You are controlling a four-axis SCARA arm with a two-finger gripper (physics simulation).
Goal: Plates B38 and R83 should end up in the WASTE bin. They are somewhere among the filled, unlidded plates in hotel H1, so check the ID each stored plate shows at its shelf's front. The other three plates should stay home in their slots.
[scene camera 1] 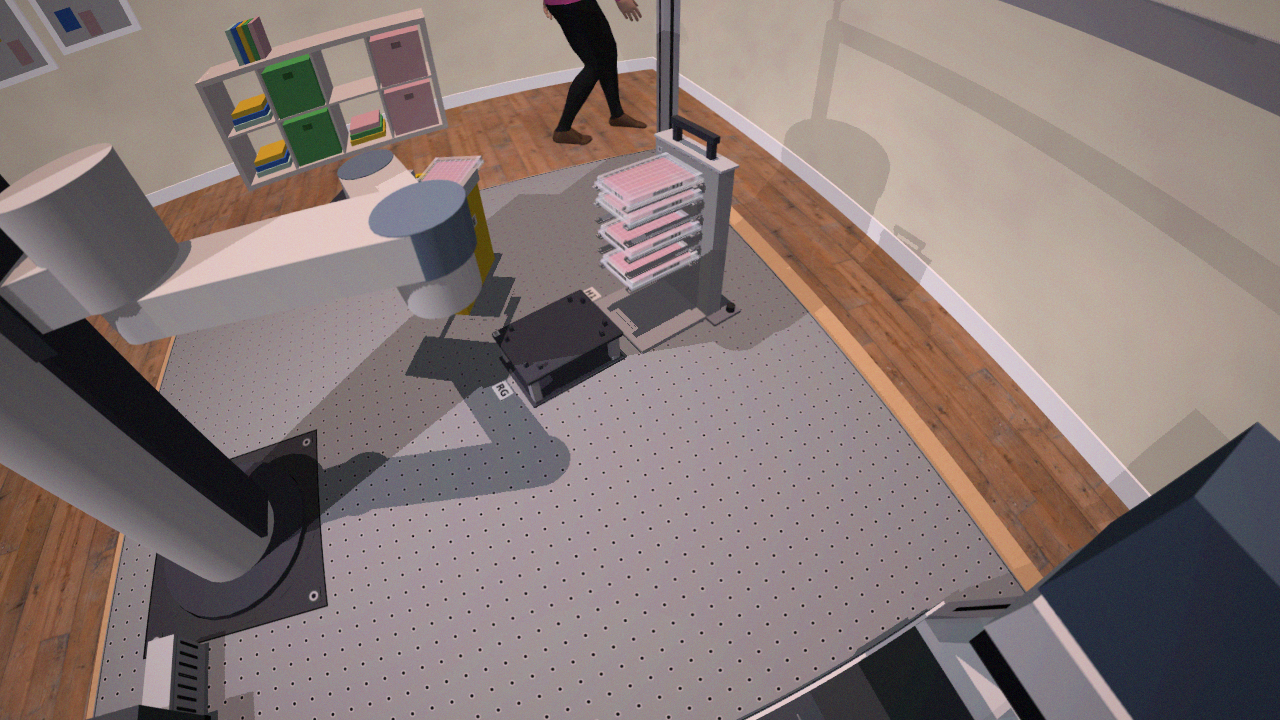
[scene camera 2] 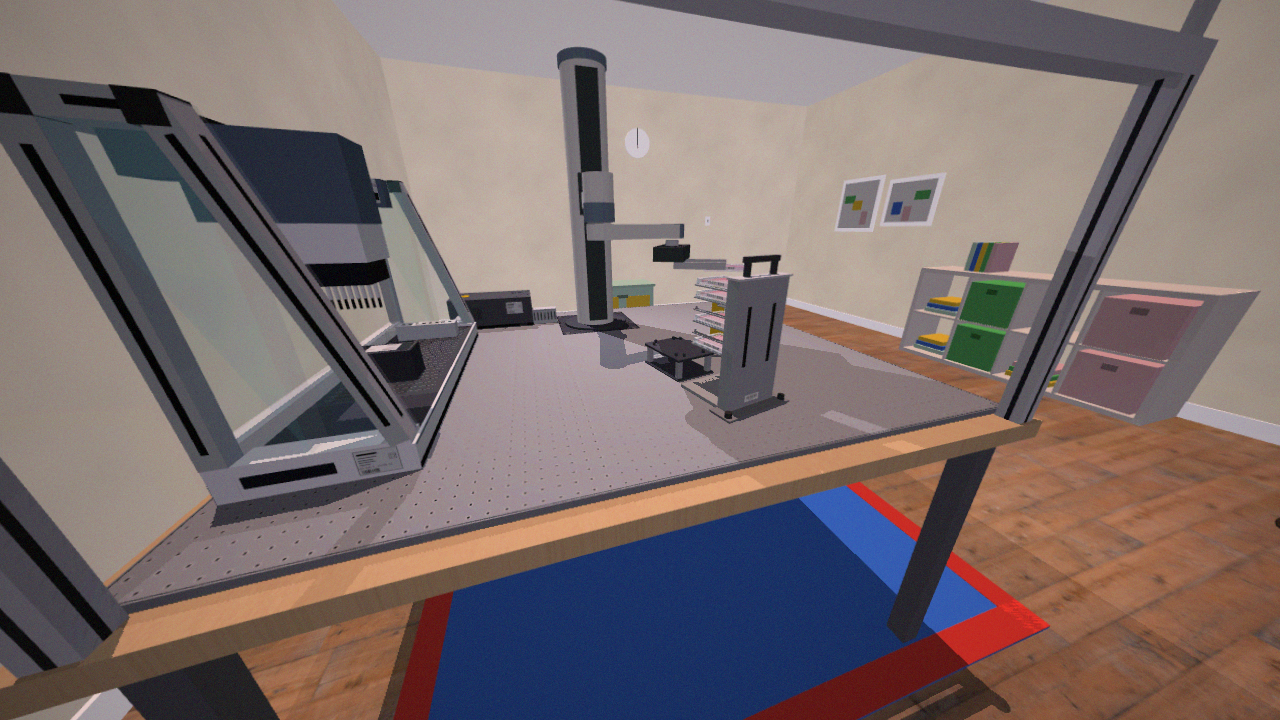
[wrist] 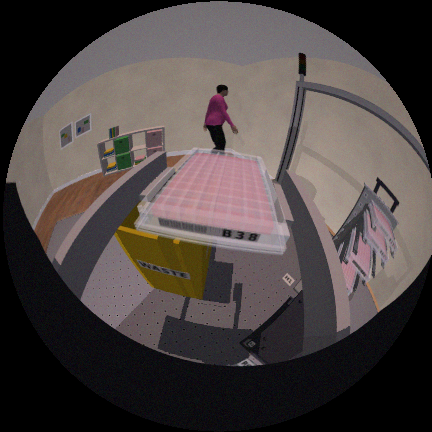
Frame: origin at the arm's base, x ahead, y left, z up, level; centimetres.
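Seen in the pictures: gripper, fingertip midpoint: (scene camera 1: 443, 174) (scene camera 2: 726, 264) (wrist: 222, 167); arm's base, link origin: (scene camera 1: 240, 539) (scene camera 2: 595, 324).
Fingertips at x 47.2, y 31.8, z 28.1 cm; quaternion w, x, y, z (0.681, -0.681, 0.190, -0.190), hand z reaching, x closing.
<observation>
Offsets run from my fingertips to a thing's top centre. "spot": to the spot under its first point.
My gripper (wrist: 222, 167) is shut on plate B38 @(dx -0.1, dy -0.1, dz -0.2 cm) (wrist: 215, 192) (scene camera 1: 452, 168), a clear plate with pink wells, held level between the two fingers. Its ID shows on the front edge in the wrist view. The yellow WASTE bin @(dx -3.6, dy +7.5, dz -6.8 cm) (wrist: 175, 250) (scene camera 1: 484, 234) stands below the plate, which hangs above it; the plate hides most of the bin's opening. Hotel H1 (scene camera 1: 716, 223) (scene camera 2: 754, 344) (wrist: 367, 197) holds several pink plates @(dx +27.0, dy -14.9, dz -0.2 cm) (scene camera 1: 648, 180) @(dx +27.0, dy -14.9, dz -8.6 cm) (wrist: 357, 250) stacked on its shelves. Their IDs, R83 among them, cannot be read in these views.
A black raised stand (scene camera 1: 559, 335) (scene camera 2: 680, 349) (wrist: 280, 330) marked RG stands beside the hotel's foot. The arm's column (scene camera 2: 587, 188) rises at the table's far side in scene camera 2. A framed machine @(spot: dx +30.6, dy -84.2, dz +16.4 cm) (scene camera 2: 295, 179) stands at the left. A person (wrist: 217, 112) stands beyond the table.
</observation>
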